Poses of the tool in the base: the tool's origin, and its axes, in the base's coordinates. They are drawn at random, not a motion.
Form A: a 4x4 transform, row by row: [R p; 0 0 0 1], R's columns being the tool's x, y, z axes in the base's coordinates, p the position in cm. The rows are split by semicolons.
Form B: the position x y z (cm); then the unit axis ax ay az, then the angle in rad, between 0 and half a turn. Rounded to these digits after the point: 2 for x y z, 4 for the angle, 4 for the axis.
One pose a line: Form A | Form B
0.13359 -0.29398 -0.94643 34.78; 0.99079 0.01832 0.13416 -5.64; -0.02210 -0.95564 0.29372 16.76; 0 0 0 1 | 34.78 -5.64 16.76 -0.5671 -0.4810 0.6686 1.8517
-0.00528 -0.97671 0.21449 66.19; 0.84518 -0.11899 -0.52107 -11.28; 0.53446 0.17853 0.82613 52.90; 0 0 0 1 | 66.19 -11.28 52.90 0.3538 -0.1618 0.9212 1.7204
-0.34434 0.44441 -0.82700 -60.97; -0.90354 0.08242 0.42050 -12.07; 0.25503 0.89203 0.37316 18.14; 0 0 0 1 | -60.97 -12.07 18.14 0.2632 -0.6039 -0.7523 2.0313
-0.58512 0.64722 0.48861 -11.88; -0.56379 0.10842 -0.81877 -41.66; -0.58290 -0.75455 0.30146 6.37; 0 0 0 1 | -11.88 -41.66 6.37 0.0397 0.6621 -0.7483 2.1989
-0.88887 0.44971 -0.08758 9.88; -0.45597 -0.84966 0.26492 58.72; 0.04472 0.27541 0.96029 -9.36; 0 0 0 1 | 9.88 58.72 -9.36 0.0115 -0.1445 -0.9894 2.6662
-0.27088 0.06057 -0.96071 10.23; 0.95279 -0.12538 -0.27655 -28.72; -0.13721 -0.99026 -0.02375 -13.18; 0 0 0 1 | 10.23 -28.72 -13.18 -0.5068 -0.5847 0.6335 2.3603
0.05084 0.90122 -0.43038 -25.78; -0.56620 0.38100 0.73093 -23.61; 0.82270 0.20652 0.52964 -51.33; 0 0 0 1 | -25.78 -23.61 -51.33 -0.2623 -0.6267 -0.7338 1.5901
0.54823 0.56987 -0.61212 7.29; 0.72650 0.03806 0.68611 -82.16; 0.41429 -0.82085 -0.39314 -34.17; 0 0 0 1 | 7.29 -82.16 -34.17 -0.8235 -0.5609 0.0856 1.9861
